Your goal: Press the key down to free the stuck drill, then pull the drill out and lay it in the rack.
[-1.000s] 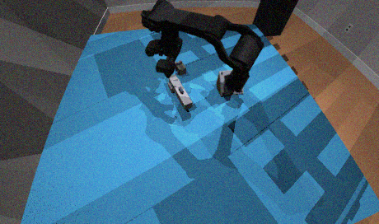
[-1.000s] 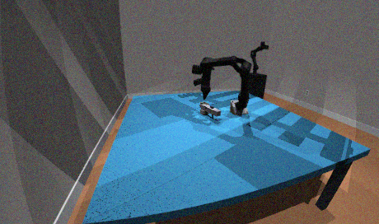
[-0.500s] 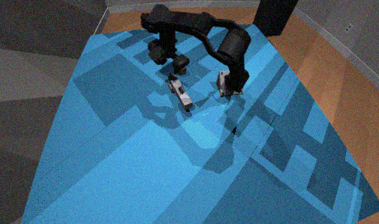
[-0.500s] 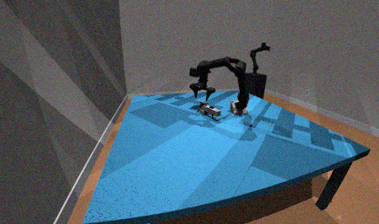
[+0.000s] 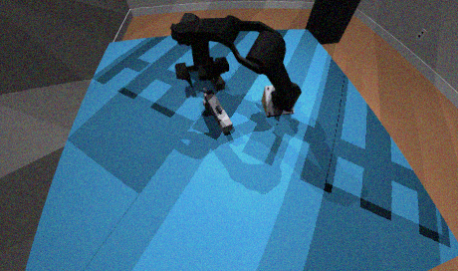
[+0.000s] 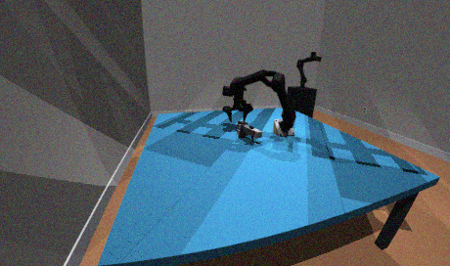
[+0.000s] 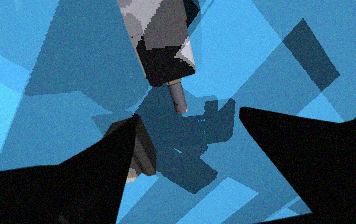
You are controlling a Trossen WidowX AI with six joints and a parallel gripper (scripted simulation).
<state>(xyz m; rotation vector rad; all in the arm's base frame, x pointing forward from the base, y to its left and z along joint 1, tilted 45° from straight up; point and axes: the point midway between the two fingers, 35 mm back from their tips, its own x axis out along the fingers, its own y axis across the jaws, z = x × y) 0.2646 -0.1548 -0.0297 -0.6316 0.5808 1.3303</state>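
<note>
Now: the drill 1 cm behind my gripper tip, 6 cm to the left of it and 2 cm below it.
</note>
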